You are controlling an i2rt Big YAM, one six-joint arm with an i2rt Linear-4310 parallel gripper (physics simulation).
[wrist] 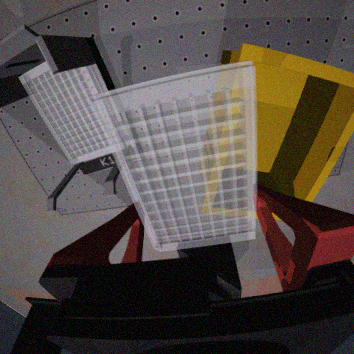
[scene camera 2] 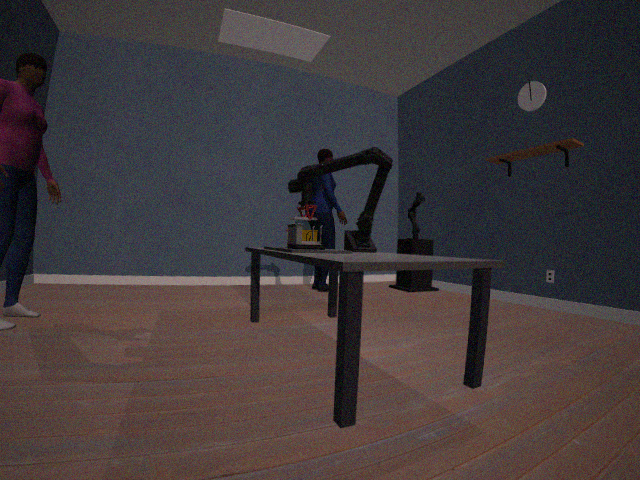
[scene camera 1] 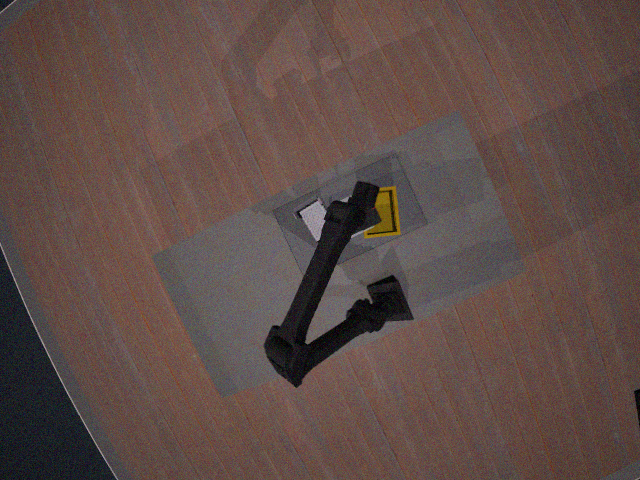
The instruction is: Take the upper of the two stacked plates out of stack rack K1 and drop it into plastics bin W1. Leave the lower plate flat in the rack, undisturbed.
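Places are measured from the arm's base along level axes (x up, y left, z back), in centimetres.
Pixels of known places: gripper, fingertip midpoint: point(wrist: 195, 198) point(scene camera 2: 307, 220); arm's base, link origin: point(scene camera 2: 360, 239) point(scene camera 1: 388, 302).
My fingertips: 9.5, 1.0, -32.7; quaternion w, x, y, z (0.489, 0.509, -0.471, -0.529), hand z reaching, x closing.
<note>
Ahead of a thing's pixels: the offset from my fingertips to its top centre, as dx, dy, dz. "*": to the spot under its first point. Level surfaces: height alone.
My gripper point(wrist: 195, 198) point(scene camera 2: 307, 210) is shut on the upper plate @[+1.3, +0.2, -2.2] point(wrist: 185, 160) point(scene camera 2: 305, 220), a clear gridded plate held roughly level between the red fingers, apart from the lower plate. The lower plate @[-11.3, +13.4, -4.9] point(wrist: 75, 115) point(scene camera 1: 312, 219) lies in stack rack K1 @[* -13.1, +13.9, +3.4] point(wrist: 95, 165), at the left of the wrist view. Plastics bin W1 @[-5.3, -8.7, +0.0] point(wrist: 280, 120) point(scene camera 1: 394, 211) point(scene camera 2: 310, 236) is yellow and open-topped. In the wrist view its left part shows through the held plate. In scene camera 1 the arm hides much of the held plate and the bin's left side.
The rack and bin stand on a grey perforated board @[-15.2, +1.6, -2.2] point(scene camera 1: 408, 222) point(wrist: 165, 25) on the table @[dx -16.5] point(scene camera 1: 217, 310) point(scene camera 2: 413, 259). The arm's base point(scene camera 1: 390, 299) point(scene camera 2: 360, 241) stands near one table edge. A person in blue point(scene camera 2: 324, 196) and a person in pink point(scene camera 2: 20, 129) stand away from the table.
</note>
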